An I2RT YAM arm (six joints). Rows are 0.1 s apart.
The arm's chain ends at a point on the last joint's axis. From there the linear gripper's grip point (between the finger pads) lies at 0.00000 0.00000 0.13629 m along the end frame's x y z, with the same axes.
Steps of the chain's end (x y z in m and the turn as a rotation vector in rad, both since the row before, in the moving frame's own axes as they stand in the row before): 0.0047 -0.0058 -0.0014 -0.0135 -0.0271 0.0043; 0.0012 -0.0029 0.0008 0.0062 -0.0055 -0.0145; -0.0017 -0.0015 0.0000 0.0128 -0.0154 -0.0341; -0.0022 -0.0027 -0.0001 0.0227 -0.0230 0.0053; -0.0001 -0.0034 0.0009 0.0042 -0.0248 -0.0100; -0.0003 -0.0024 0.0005 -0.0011 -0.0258 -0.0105; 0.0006 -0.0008 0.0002 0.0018 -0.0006 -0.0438; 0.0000 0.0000 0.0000 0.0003 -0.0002 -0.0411
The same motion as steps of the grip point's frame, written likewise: 0.0010 -0.0040 -0.0015 -0.0135 -0.0271 0.0043; 0.0004 -0.0037 0.0008 0.0062 -0.0055 -0.0145; -0.0038 -0.0032 0.0000 0.0128 -0.0154 -0.0341; -0.0053 -0.0058 -0.0002 0.0227 -0.0230 0.0053; -0.0035 -0.0040 0.0009 0.0042 -0.0248 -0.0100; -0.0038 -0.0022 0.0005 -0.0011 -0.0258 -0.0105; 0.0005 -0.0010 0.0002 0.0018 -0.0006 -0.0438; 0.0000 0.0000 0.0000 0.0003 -0.0002 -0.0411
